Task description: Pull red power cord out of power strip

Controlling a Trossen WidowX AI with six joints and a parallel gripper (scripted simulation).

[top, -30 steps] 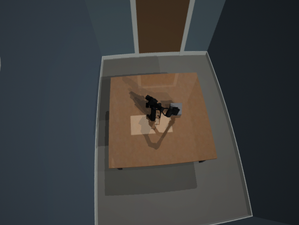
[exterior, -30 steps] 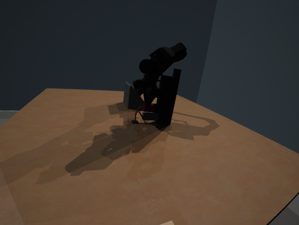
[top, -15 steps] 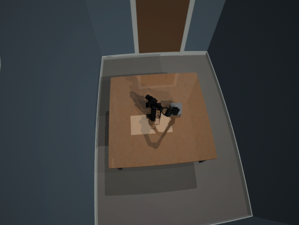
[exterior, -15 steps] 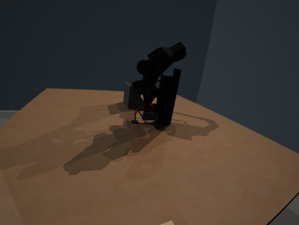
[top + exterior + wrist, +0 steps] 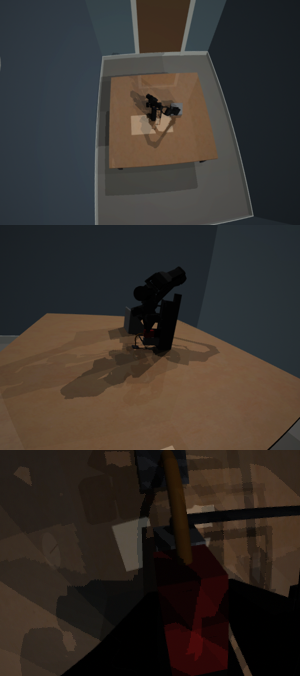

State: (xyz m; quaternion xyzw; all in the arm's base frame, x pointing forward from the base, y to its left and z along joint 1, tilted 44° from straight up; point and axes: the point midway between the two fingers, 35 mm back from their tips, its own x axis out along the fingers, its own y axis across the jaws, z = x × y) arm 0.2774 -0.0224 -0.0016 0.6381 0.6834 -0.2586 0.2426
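My gripper tip is now 30 mm to the right of the red plug.
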